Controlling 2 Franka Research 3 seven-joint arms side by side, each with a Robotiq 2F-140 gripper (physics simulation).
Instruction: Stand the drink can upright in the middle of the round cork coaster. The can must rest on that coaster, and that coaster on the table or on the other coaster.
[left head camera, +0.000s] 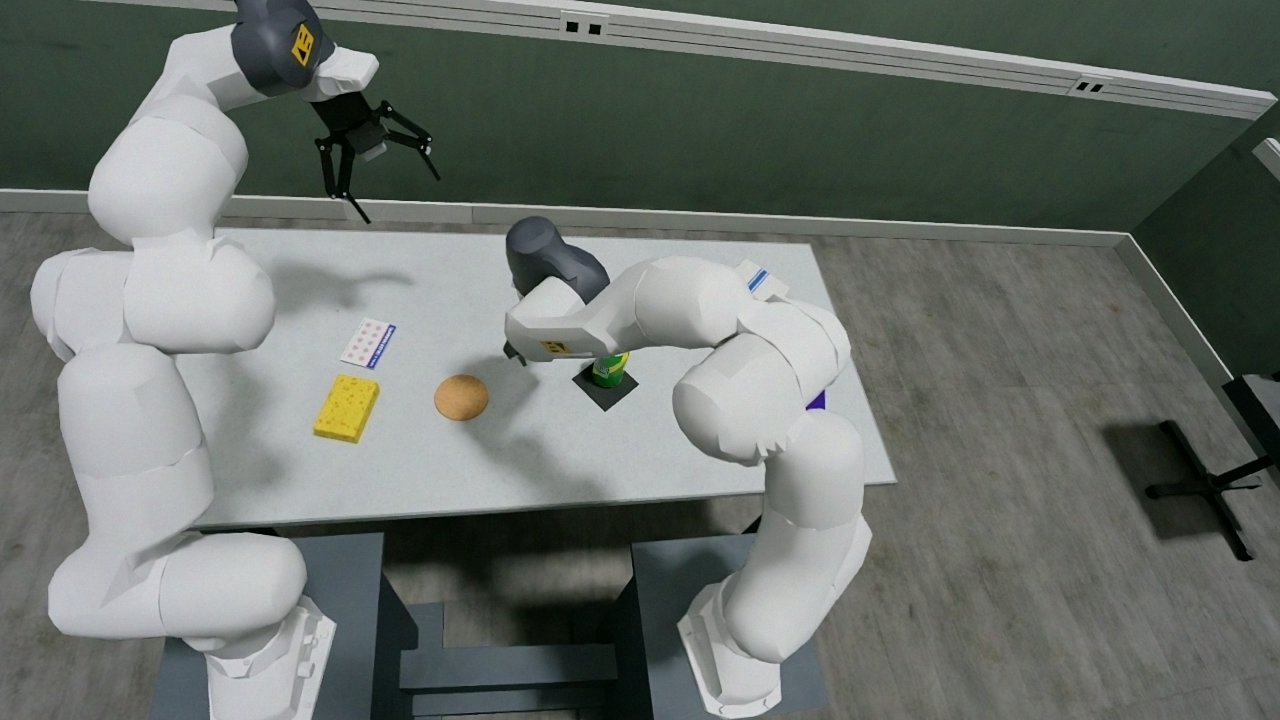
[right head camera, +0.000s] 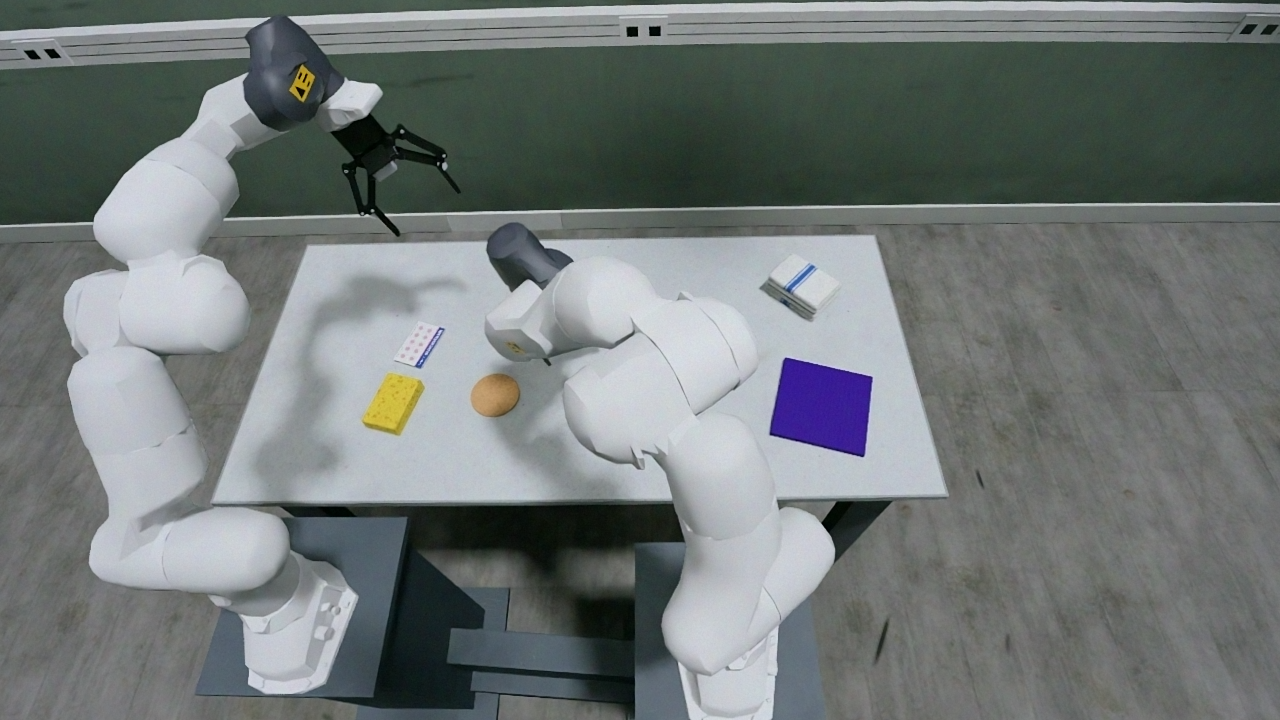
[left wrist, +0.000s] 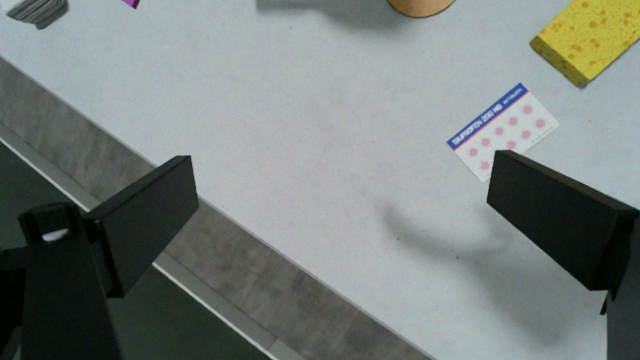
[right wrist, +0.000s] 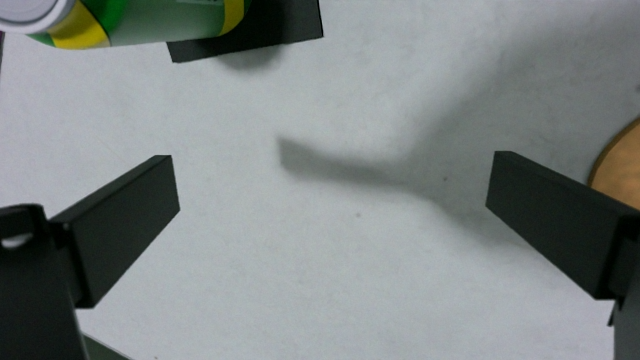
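Observation:
The green and yellow drink can (left head camera: 610, 369) (right wrist: 165, 20) stands upright on the black square coaster (left head camera: 605, 397) (right wrist: 305, 25); my right arm hides both in the right head camera. The round cork coaster (left head camera: 460, 397) (right head camera: 494, 394) (left wrist: 421, 7) (right wrist: 620, 170) lies flat on the table (left head camera: 537, 465) (right head camera: 572, 474), apart from the can, to its left in the left head camera. My left gripper (left head camera: 404, 200) (right head camera: 429, 213) (left wrist: 342, 179) is open and empty, high above the table's far left part. My right gripper (right wrist: 333, 181) is open and empty above the table between the can and the cork coaster.
A yellow sponge (left head camera: 346, 408) (right head camera: 392, 403) (left wrist: 590, 37) and a pill blister card (left head camera: 367, 343) (right head camera: 419, 344) (left wrist: 502, 132) lie left of the cork coaster in the head views. A purple mat (right head camera: 821, 407) and a folded white cloth stack (right head camera: 802, 285) lie at the right.

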